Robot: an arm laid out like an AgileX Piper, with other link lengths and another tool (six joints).
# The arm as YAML. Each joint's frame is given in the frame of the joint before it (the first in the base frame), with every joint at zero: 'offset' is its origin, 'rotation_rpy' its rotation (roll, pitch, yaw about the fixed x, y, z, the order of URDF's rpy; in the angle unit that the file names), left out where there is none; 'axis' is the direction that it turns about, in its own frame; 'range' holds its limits. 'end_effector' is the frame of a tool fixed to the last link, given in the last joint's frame.
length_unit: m
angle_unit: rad
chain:
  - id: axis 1
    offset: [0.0, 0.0, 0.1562]
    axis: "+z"
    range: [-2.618, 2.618]
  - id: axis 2
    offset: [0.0, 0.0, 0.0]
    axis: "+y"
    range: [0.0, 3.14]
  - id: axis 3
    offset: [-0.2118, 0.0, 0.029]
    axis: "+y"
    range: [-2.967, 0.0]
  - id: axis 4
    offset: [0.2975, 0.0, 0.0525]
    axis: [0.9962, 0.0, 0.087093]
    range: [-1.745, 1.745]
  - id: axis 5
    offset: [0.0, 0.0, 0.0]
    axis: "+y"
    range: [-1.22, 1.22]
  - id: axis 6
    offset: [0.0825, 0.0, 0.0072]
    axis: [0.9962, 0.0, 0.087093]
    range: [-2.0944, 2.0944]
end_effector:
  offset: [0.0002, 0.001, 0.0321]
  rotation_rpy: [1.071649, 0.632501, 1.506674]
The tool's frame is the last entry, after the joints.
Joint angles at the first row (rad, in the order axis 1, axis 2, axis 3, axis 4, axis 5, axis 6):
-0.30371 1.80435 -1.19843 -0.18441 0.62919 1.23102
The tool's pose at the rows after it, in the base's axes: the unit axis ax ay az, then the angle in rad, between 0 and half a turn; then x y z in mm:
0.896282, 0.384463, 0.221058, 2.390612, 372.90, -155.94, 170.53
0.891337, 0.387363, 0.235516, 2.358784, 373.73, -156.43, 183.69
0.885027, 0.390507, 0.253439, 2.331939, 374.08, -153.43, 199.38
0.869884, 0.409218, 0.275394, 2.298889, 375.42, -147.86, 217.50
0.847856, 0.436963, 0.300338, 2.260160, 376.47, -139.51, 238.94
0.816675, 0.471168, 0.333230, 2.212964, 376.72, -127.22, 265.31
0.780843, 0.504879, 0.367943, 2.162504, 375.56, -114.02, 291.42
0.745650, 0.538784, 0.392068, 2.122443, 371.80, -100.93, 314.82
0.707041, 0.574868, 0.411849, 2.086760, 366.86, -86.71, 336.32
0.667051, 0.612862, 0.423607, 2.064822, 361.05, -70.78, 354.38
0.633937, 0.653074, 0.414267, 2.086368, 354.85, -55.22, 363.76
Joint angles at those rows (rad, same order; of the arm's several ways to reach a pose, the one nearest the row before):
-0.30370 1.78651 -1.20057 -0.20987 0.61626 1.21761
-0.30371 1.75867 -1.20361 -0.22300 0.60669 1.21464
-0.29658 1.72077 -1.20361 -0.22623 0.60218 1.20797
-0.28409 1.67828 -1.20360 -0.22933 0.59337 1.17240
-0.26593 1.62805 -1.20358 -0.23295 0.58474 1.12089
-0.24005 1.56648 -1.20358 -0.23285 0.57009 1.05393
-0.21310 1.50653 -1.20361 -0.23189 0.54795 0.98445
-0.18648 1.44937 -1.20360 -0.23101 0.54403 0.91437
-0.15669 1.39516 -1.20359 -0.23100 0.54507 0.84060
-0.12088 1.34557 -1.20360 -0.23100 0.56099 0.76619
-0.08421 1.30706 -1.20359 -0.21450 0.62274 0.68189

